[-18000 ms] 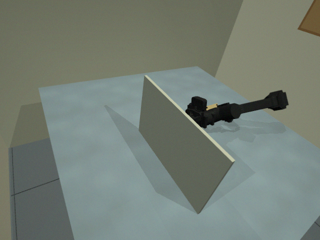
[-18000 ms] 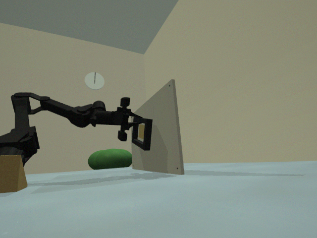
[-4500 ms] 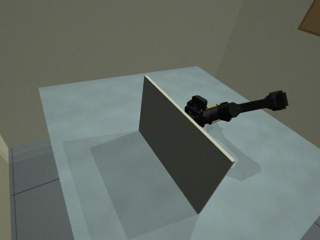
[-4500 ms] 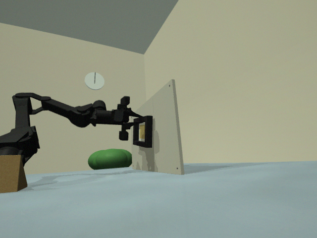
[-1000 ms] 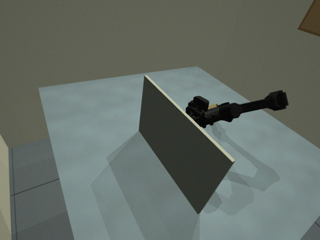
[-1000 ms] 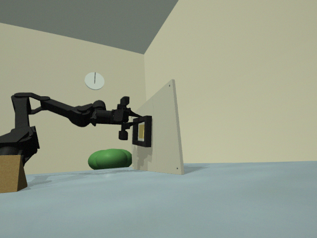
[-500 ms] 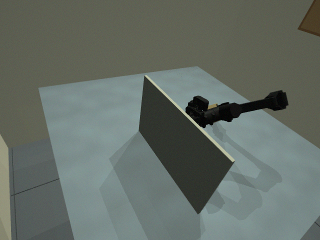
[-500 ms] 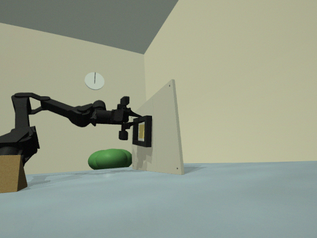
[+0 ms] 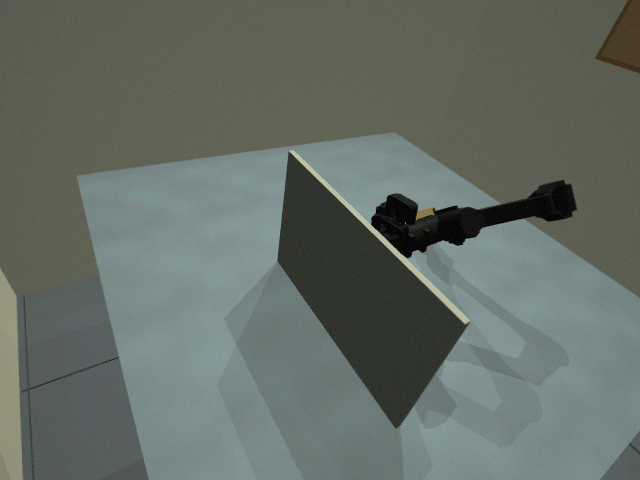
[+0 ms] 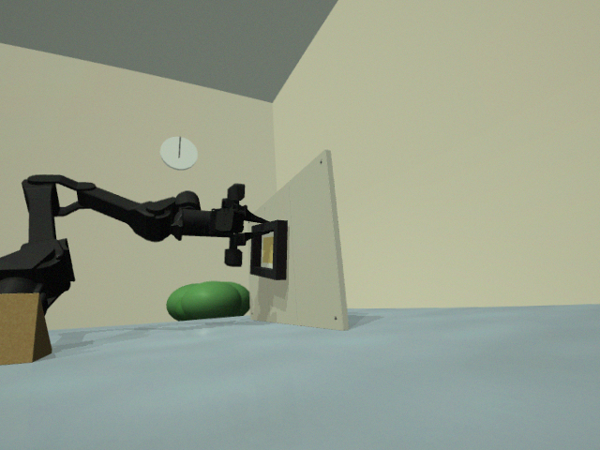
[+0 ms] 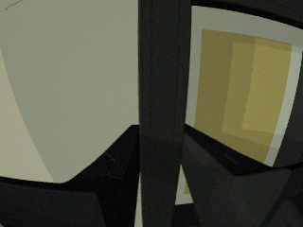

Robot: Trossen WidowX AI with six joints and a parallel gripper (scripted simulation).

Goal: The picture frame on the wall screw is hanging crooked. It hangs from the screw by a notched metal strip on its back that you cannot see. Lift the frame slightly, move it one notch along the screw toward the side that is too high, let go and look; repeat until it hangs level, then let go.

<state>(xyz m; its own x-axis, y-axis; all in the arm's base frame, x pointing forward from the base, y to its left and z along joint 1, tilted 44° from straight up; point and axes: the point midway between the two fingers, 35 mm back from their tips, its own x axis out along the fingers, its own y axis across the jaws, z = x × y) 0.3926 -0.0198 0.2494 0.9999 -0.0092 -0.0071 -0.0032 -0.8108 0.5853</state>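
Now: the picture frame 5 cm below my gripper tip, 1 cm to the left of it and 1 cm ahead of it. Round my gripper tip: wall panel (7 cm below, 2 cm ahead, 1 cm to the right).
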